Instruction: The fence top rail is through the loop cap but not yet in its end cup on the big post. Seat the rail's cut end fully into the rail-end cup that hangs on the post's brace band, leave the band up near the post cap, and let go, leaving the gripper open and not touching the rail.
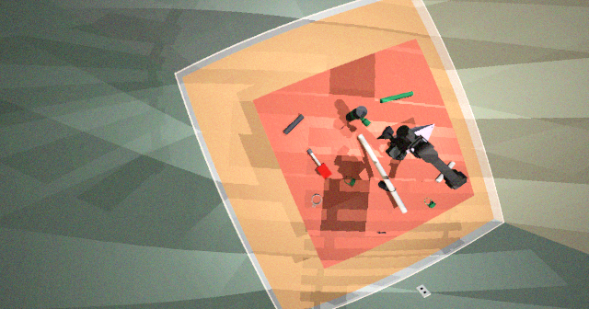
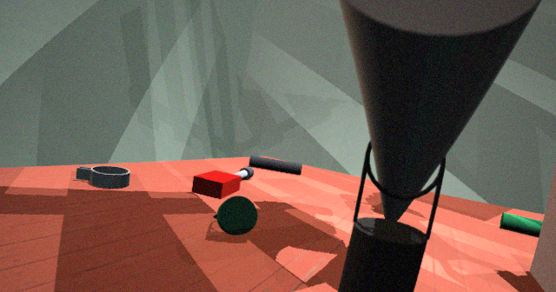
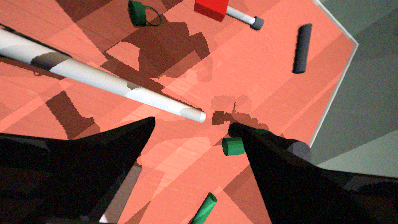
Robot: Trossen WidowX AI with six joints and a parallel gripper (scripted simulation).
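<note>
The green rail-end cup lies 15 cm to the right of my gripper tip, 12 cm below it and 2 cm behind it. Round my gripper tip: handle 34 cm ahead, 23 cm below, 2 cm to the right; then green rod 35 cm behind, 23 cm below, 21 cm to the right; then dark bar 39 cm ahead, 30 cm to the right, 23 cm below.
</note>
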